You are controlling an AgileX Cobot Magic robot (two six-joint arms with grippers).
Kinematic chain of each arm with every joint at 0, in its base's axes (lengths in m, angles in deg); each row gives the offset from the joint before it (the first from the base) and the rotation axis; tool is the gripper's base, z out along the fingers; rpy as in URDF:
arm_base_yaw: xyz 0 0 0.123 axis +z
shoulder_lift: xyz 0 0 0 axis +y
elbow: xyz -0.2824 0 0.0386 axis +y
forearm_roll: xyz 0.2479 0 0.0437 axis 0.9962 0 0.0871
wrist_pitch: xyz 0 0 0 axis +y
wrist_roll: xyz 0.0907 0 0.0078 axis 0.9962 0 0.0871
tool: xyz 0 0 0 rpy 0 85 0
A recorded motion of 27 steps. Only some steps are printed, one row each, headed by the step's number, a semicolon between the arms.
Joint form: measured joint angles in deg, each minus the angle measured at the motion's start. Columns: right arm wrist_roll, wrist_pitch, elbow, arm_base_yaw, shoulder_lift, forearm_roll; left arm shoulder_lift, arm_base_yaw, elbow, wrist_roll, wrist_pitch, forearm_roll.
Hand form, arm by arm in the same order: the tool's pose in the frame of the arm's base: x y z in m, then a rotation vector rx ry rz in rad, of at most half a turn. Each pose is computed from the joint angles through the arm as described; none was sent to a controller.
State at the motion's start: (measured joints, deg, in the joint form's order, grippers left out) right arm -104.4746 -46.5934 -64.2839 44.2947 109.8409 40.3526; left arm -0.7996 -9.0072 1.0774 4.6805 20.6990 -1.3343
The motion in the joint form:
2: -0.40 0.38 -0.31 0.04 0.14 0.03; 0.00 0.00 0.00 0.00 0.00 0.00
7: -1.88 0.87 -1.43 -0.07 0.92 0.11; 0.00 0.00 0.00 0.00 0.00 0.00
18: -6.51 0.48 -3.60 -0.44 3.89 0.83; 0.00 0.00 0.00 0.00 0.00 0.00
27: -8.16 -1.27 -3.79 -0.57 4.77 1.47; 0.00 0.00 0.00 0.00 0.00 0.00
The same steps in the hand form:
2: 0.3290 0.2620 0.2266 -1.1905 1.1550 -0.7912; 0.0519 -0.0090 0.1750 0.2062 1.8387 -0.0754
7: 0.3325 0.2647 0.2258 -1.2077 1.1445 -0.8059; 0.0519 -0.0090 0.1750 0.2062 1.8387 -0.0754
18: 0.3422 0.2689 0.2145 -1.2594 1.1225 -0.8751; 0.0519 -0.0090 0.1750 0.2062 1.8387 -0.0754
27: 0.3447 0.2675 0.2108 -1.2574 1.1173 -0.9187; 0.0519 -0.0090 0.1750 0.2062 1.8387 -0.0754

